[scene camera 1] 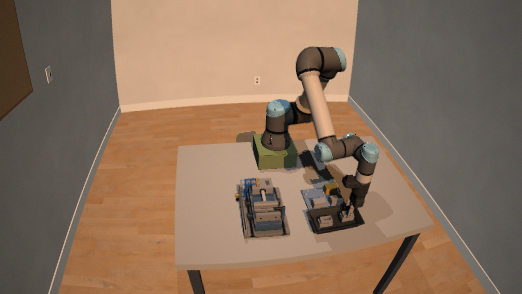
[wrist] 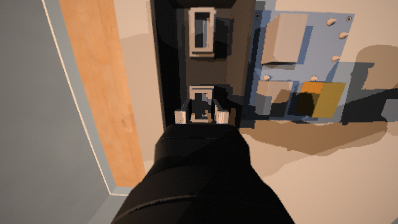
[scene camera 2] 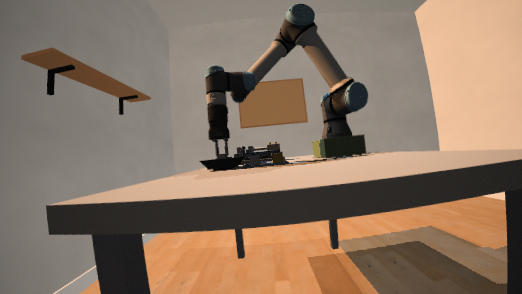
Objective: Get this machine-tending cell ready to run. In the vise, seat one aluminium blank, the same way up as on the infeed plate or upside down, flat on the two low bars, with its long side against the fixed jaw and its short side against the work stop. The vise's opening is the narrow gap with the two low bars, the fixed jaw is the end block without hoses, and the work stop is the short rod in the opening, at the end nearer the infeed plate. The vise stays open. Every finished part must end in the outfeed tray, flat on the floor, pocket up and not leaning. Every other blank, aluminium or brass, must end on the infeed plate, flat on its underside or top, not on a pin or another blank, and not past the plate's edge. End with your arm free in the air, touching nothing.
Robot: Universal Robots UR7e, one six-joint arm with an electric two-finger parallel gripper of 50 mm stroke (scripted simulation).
Scene:
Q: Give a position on an aluminium blank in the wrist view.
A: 283,36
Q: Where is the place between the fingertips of my gripper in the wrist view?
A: At 201,105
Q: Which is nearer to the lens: the brass blank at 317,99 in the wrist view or the finished part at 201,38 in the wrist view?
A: The finished part.

